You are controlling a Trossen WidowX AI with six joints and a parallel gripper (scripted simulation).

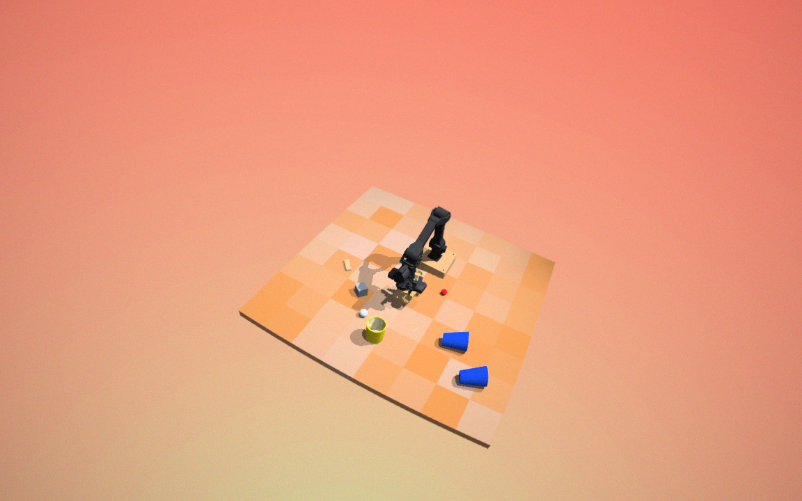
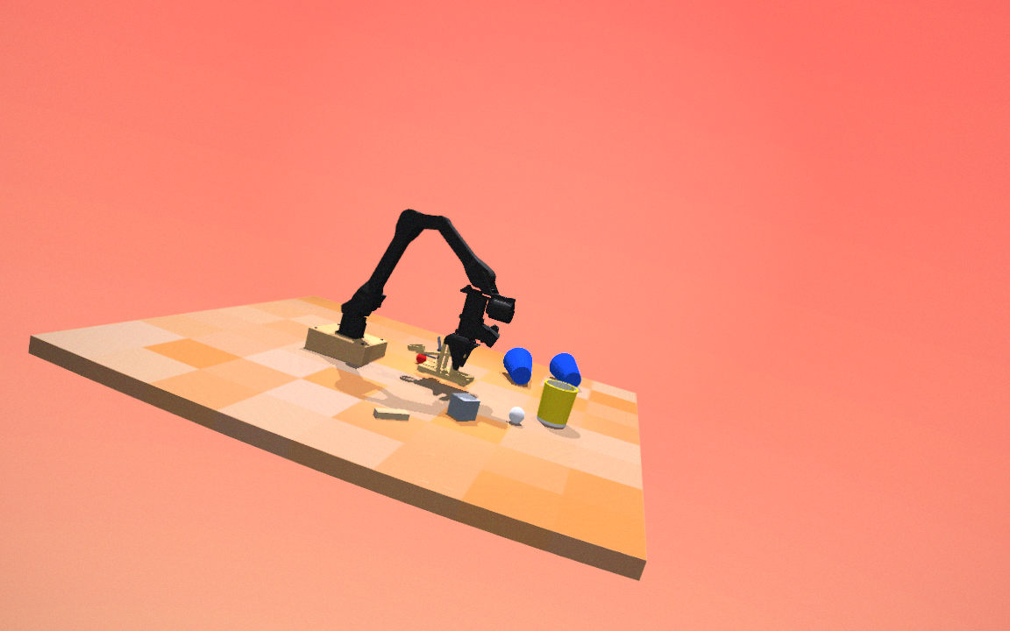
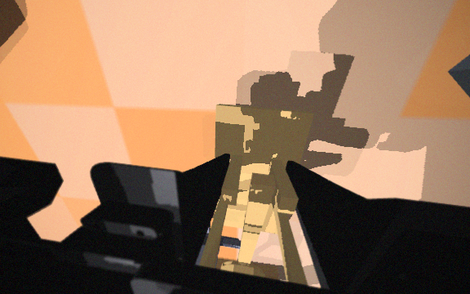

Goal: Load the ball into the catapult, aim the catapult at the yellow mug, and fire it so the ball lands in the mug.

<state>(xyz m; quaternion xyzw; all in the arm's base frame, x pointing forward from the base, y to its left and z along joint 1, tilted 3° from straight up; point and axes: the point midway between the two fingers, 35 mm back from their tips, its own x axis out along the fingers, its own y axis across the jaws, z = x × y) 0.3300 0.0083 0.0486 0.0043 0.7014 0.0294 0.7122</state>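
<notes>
Right now my gripper tip is 50 mm below the catapult frame and 50 mm past it. From my gripper tip the other things lie so: wooden catapult 70 mm behind, 20 mm to the left, 20 mm above; red ball 160 mm behind, 140 mm to the left, 40 mm below; grey cube 190 mm to the right, 100 mm ahead, 40 mm below.
</notes>
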